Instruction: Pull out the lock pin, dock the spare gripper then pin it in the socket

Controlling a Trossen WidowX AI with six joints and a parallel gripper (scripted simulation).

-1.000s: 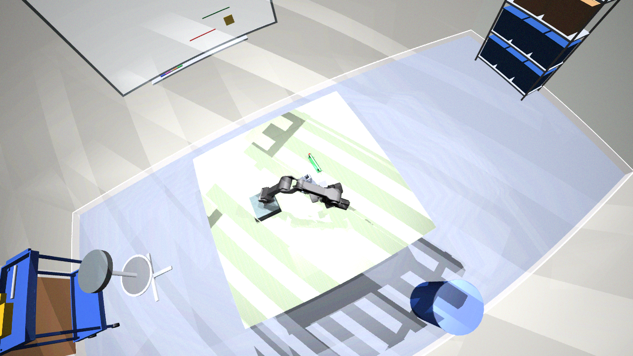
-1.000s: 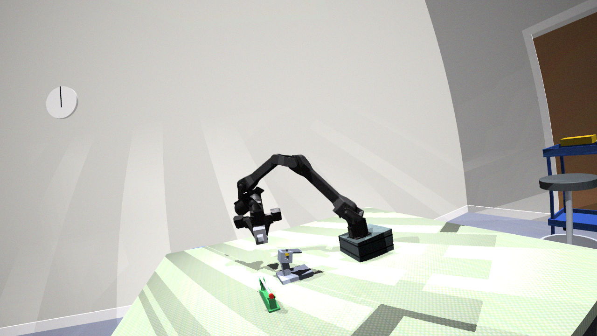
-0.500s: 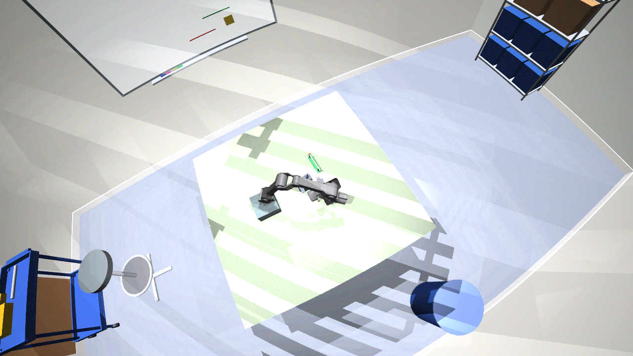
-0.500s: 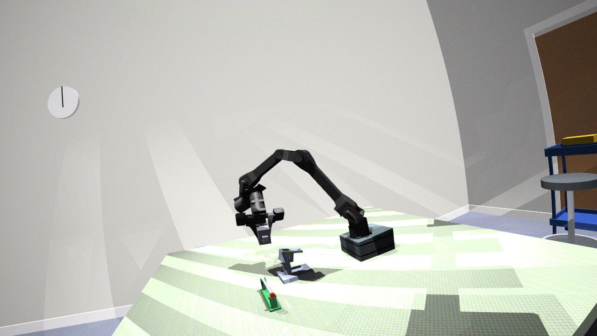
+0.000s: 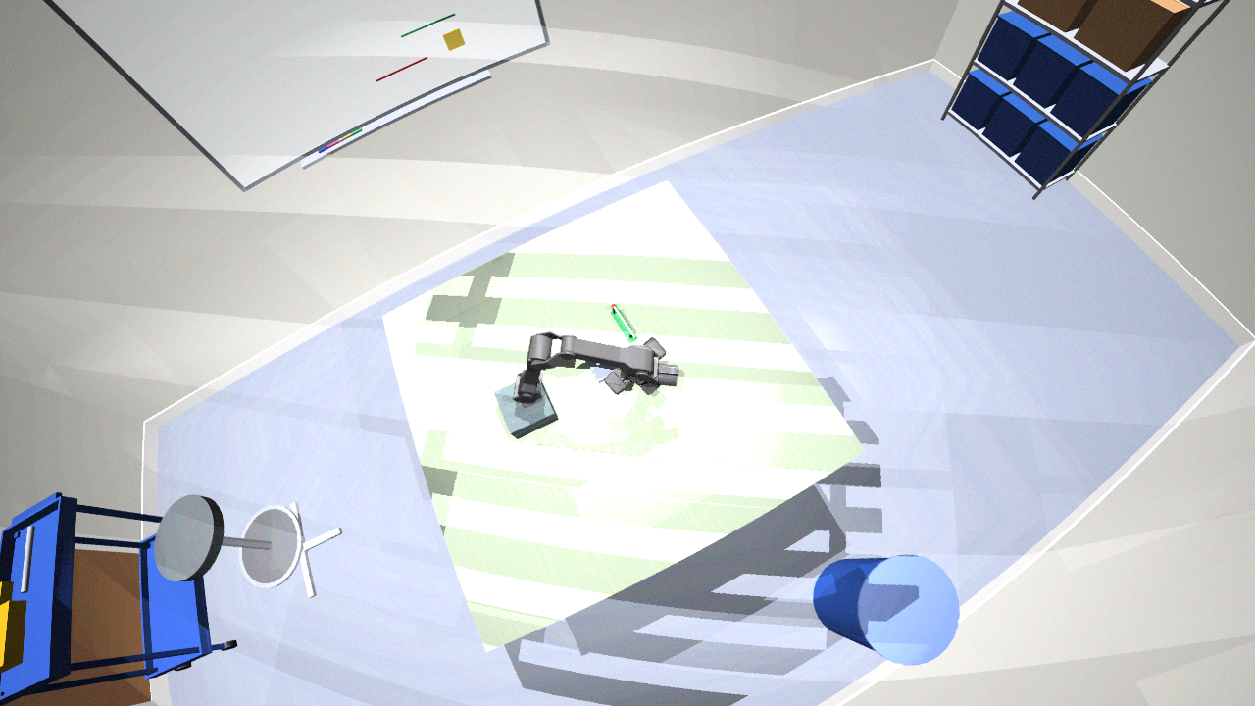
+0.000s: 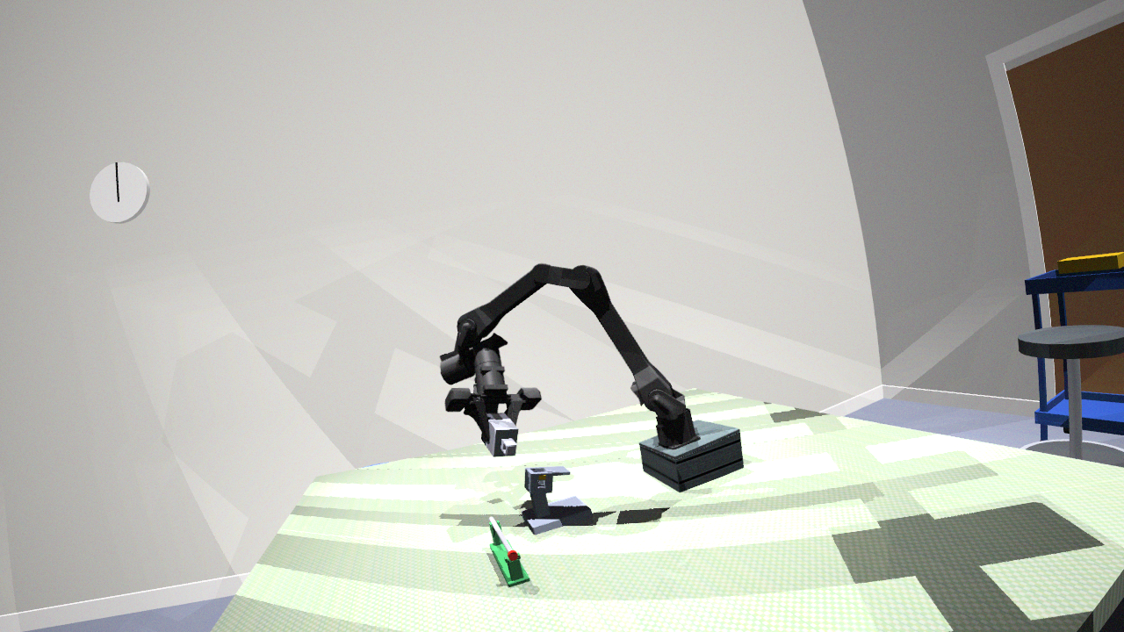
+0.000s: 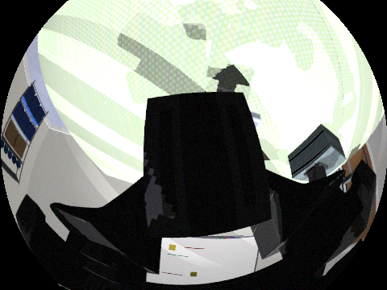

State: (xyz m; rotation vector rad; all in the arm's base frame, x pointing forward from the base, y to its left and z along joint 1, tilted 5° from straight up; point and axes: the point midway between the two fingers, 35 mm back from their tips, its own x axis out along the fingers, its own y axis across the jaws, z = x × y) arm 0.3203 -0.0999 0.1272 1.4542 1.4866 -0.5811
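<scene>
My gripper tip is 50 mm past the grey mount, 90 mm to the right of it and 100 mm above it. The rest, counted from my gripper tip: spare gripper (10 mm to the left, 10 mm above); green rest (50 mm ahead, 200 mm to the left, 120 mm below).
</scene>
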